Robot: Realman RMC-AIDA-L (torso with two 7-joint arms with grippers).
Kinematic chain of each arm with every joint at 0, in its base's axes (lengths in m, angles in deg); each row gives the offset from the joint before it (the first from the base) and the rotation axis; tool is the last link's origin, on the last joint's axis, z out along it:
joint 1: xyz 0 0 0.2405 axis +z
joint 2: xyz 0 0 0 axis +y
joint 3: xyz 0 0 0.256 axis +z
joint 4: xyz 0 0 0 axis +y
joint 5: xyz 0 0 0.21 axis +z
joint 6: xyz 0 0 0 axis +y
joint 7: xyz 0 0 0.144 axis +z
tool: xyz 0 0 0
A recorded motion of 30 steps. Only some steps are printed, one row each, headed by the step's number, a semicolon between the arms.
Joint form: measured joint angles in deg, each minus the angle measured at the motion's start. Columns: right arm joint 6, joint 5, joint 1, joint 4, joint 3, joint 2, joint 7; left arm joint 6, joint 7, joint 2, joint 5, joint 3, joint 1, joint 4.
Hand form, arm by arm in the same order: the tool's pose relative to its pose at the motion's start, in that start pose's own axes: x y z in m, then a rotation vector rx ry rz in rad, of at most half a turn. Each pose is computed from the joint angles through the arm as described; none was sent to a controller.
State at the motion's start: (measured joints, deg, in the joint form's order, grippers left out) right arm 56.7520 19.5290 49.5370 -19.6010 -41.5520 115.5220 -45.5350; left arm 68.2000 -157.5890 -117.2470 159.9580 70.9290 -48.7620 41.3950
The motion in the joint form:
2: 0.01 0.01 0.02 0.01 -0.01 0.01 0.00; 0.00 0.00 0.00 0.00 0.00 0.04 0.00
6: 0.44 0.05 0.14 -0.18 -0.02 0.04 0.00; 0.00 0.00 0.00 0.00 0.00 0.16 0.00
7: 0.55 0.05 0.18 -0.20 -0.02 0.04 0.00; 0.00 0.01 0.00 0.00 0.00 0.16 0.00
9: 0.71 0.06 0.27 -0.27 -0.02 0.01 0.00; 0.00 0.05 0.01 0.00 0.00 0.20 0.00
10: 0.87 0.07 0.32 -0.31 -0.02 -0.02 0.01; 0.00 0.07 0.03 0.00 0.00 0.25 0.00
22: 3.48 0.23 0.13 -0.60 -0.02 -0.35 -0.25; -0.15 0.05 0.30 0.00 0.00 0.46 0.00
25: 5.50 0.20 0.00 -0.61 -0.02 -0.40 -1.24; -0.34 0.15 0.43 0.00 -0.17 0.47 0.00
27: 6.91 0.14 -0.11 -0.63 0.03 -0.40 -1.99; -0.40 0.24 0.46 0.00 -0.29 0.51 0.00
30: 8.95 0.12 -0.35 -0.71 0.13 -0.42 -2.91; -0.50 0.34 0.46 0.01 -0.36 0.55 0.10
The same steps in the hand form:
2: -0.0001 0.0002 0.0001 -0.0004 0.0001 -0.0003; -0.0003 -0.0001 0.0001 -0.0001 -0.0004 -0.0005
6: -0.0010 0.0013 -0.0005 -0.0049 0.0017 -0.0029; -0.0011 -0.0005 0.0005 -0.0003 -0.0017 -0.0022
7: -0.0012 0.0017 -0.0006 -0.0061 0.0024 -0.0037; -0.0011 -0.0005 0.0005 -0.0003 -0.0017 -0.0020
9: -0.0020 0.0019 -0.0012 -0.0071 0.0024 -0.0052; -0.0014 -0.0007 0.0006 -0.0002 -0.0021 -0.0019
10: -0.0024 0.0021 -0.0015 -0.0084 0.0031 -0.0058; -0.0018 -0.0010 0.0007 0.0001 -0.0026 -0.0023
22: 0.0015 0.0032 -0.0040 -0.0344 0.0286 -0.0065; -0.0027 -0.0040 0.0003 0.0051 -0.0015 -0.0068
25: 0.0059 0.0059 -0.0044 -0.0588 0.0537 -0.0220; -0.0022 -0.0056 -0.0003 0.0075 0.0031 -0.0084
27: 0.0092 0.0079 -0.0047 -0.0766 0.0710 -0.0333; -0.0023 -0.0062 -0.0004 0.0077 0.0045 -0.0093
30: 0.0142 0.0104 -0.0053 -0.1025 0.0945 -0.0448; -0.0019 -0.0065 -0.0006 0.0085 0.0077 -0.0085

